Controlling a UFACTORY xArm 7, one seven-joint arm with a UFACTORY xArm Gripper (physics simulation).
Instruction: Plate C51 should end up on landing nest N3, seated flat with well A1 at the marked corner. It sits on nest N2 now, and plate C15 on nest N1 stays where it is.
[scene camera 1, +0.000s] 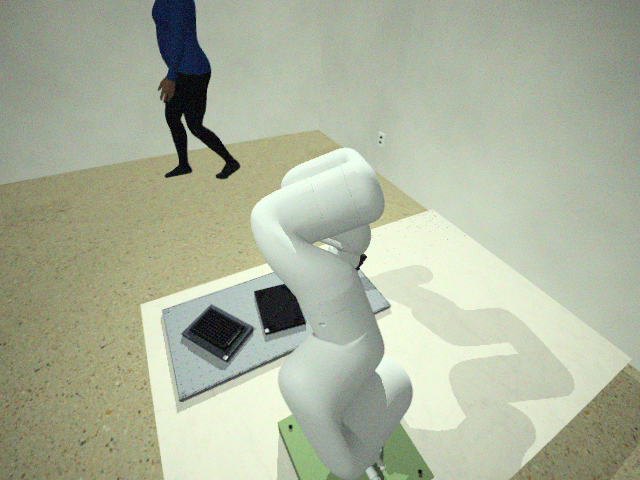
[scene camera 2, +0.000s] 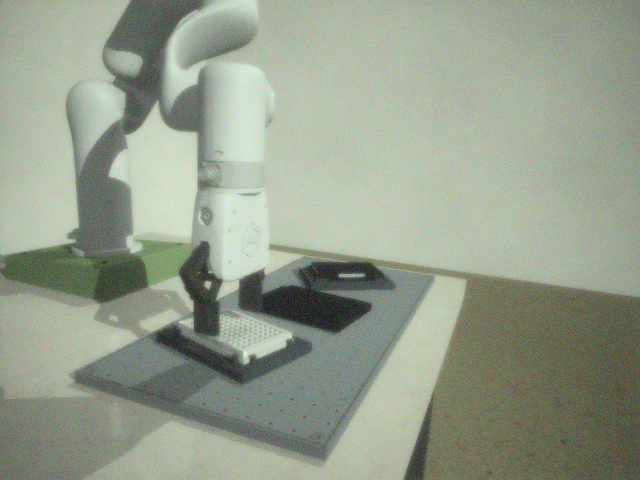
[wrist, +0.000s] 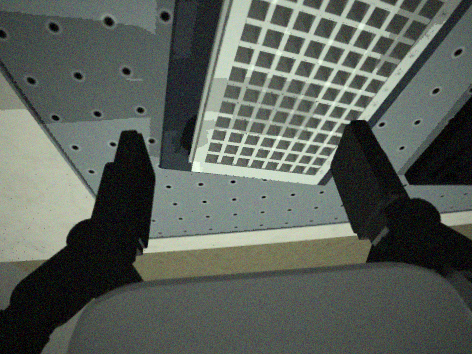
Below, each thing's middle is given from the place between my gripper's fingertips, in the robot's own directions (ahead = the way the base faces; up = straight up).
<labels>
I see the flat black nest (scene camera 2: 326, 311) 20 cm to the left of my hand, 4 cm below it and 4 cm ahead of it.
</labels>
